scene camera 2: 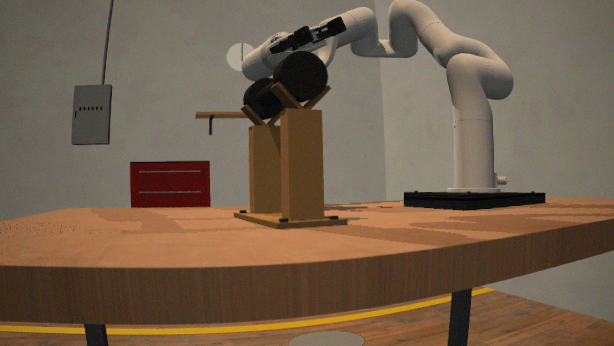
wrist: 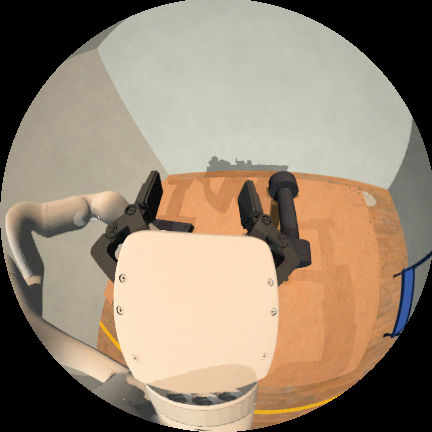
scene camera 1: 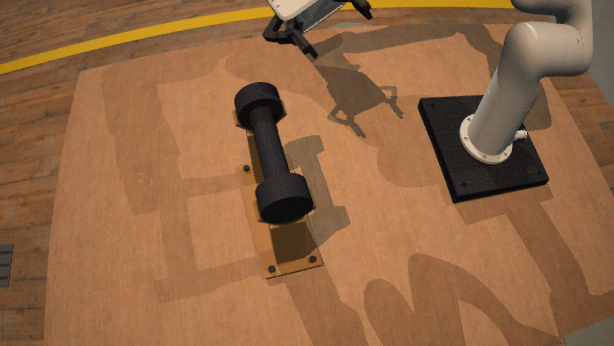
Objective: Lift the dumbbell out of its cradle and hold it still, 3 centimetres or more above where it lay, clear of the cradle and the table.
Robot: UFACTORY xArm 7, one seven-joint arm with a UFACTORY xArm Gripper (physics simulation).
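Places are measured from the arm's base along level axes (x ahead, y left, z up), in millimetres.
Where they show: gripper, between the fingertips: (scene camera 2: 327, 27) (wrist: 201, 183) (scene camera 1: 340, 32); arm's base, origin of its link: (scene camera 2: 473, 192) (scene camera 1: 485, 139).
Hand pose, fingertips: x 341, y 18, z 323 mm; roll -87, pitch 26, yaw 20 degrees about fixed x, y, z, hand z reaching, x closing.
Things, the pixels of their top centre, and the offset from my fingertips. Level surfaces: height alone.
- black dumbbell, centre of its top: (scene camera 1: 268, 133) (scene camera 2: 280, 68) (wrist: 290, 204) 107 mm ahead, 71 mm left, 110 mm down
- wooden cradle, centre of its top: (scene camera 1: 270, 153) (scene camera 2: 280, 96) (wrist: 286, 218) 107 mm ahead, 71 mm left, 157 mm down
- wooden table, height of its surface: 351 mm down
A black dumbbell (scene camera 1: 270, 145) (scene camera 2: 300, 75) (wrist: 288, 212) rests with its two heads in the V-shaped tops of a wooden cradle (scene camera 1: 262, 245) (scene camera 2: 302, 165), high above the table. In the wrist view the cradle is mostly hidden behind the dumbbell. My gripper (scene camera 1: 342, 35) (scene camera 2: 307, 36) (wrist: 201, 183) is wide open, with nothing between the fingers. In scene camera 1 it shows beyond the dumbbell's far head and to the right. In scene camera 2 it shows behind the near head, a little above it. In the wrist view the dumbbell is right of the right finger, outside the fingers.
The cradle's bolted base stands on the wooden table (scene camera 1: 125, 250) (scene camera 2: 150, 245) (wrist: 340, 300). The arm's black base plate (scene camera 1: 445, 165) (scene camera 2: 470, 201) (wrist: 172, 226) is right of the cradle in both scene views. A red cabinet (scene camera 2: 170, 182) stands in the background.
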